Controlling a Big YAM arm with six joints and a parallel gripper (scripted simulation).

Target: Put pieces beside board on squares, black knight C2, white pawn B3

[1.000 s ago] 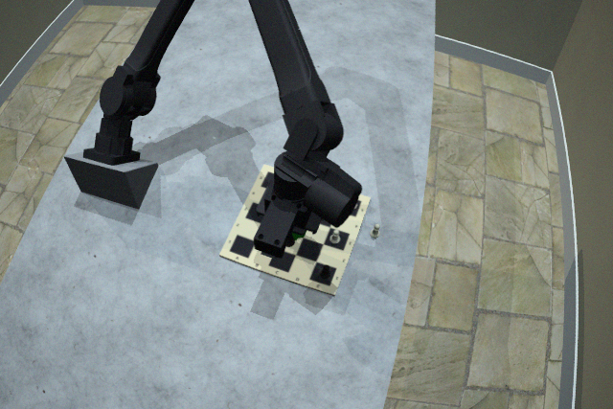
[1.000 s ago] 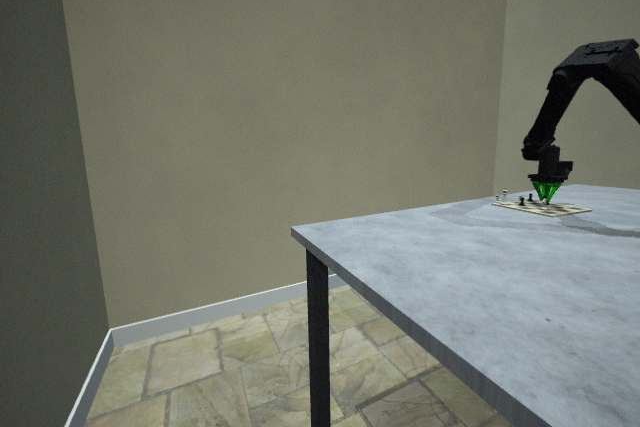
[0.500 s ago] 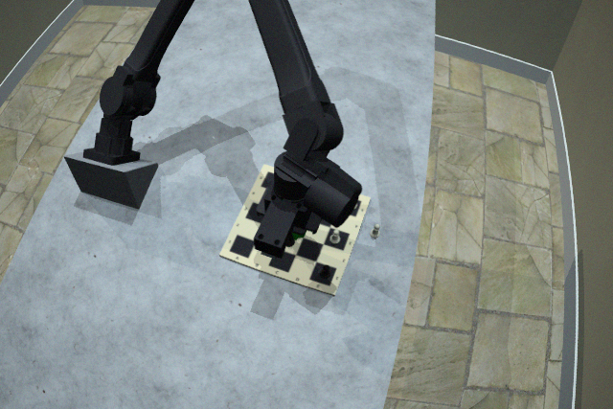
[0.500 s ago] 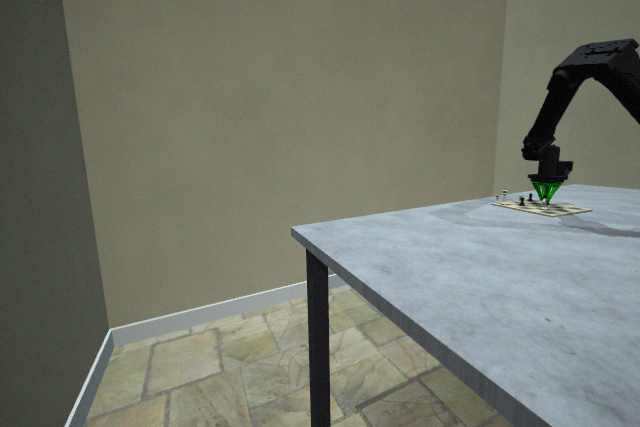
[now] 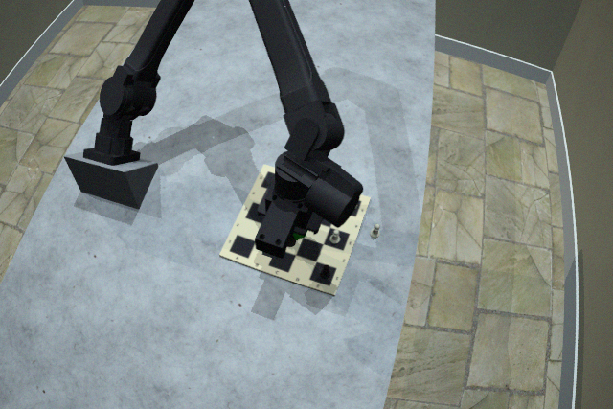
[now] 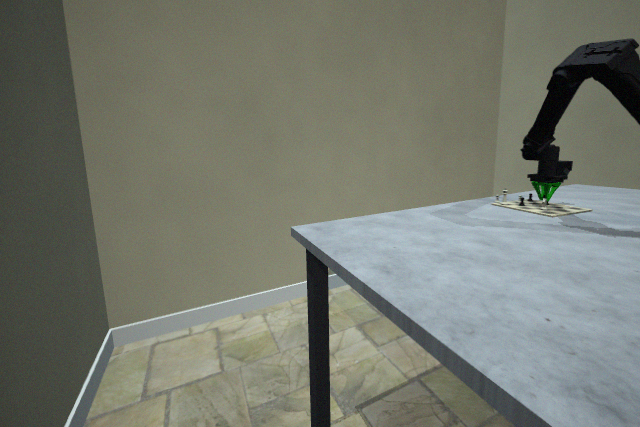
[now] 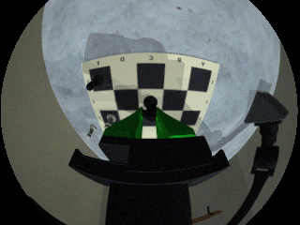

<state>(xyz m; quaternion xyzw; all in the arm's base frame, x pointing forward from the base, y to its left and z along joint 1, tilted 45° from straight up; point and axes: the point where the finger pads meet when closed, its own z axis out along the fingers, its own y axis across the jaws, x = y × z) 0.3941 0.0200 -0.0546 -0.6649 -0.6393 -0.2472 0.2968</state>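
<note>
My gripper is now 1 cm to the left of the black knight and 1 cm above it. From my hand the other things lie so: tall white piece: 8 cm ahead, 11 cm to the left; chessboard: 3 cm to the left, 3 cm below.
</note>
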